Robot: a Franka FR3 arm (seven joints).
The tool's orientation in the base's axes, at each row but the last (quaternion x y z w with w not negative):
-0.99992, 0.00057, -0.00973, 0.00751
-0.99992, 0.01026, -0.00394, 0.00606
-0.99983, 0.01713, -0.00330, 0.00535
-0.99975, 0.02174, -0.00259, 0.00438
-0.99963, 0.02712, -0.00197, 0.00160
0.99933, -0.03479, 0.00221, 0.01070
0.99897, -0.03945, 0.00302, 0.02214
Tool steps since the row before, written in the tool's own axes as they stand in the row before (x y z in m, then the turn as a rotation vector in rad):
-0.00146, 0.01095, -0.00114, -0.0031, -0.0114, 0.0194
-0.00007, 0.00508, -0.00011, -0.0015, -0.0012, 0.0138
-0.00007, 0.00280, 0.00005, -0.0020, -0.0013, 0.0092
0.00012, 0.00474, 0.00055, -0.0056, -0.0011, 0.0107
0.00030, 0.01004, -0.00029, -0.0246, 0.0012, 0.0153
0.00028, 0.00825, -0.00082, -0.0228, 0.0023, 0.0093
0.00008, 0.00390, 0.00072, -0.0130, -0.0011, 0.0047
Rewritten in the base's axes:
-0.00149, -0.01096, 0.00095, -0.0027, 0.0117, -0.0193
-0.00017, -0.00508, 0.00005, -0.0014, 0.0014, -0.0138
-0.00017, -0.00280, -0.00008, -0.0019, 0.0015, -0.0092
-0.00008, -0.00474, -0.00059, -0.0055, 0.0014, -0.0107
-0.00025, -0.01004, 0.00026, -0.0246, 0.0002, -0.0154
-0.00030, -0.00823, 0.00100, -0.0229, -0.0009, -0.0094
-0.00023, -0.00392, -0.00055, -0.0129, 0.0019, -0.0048

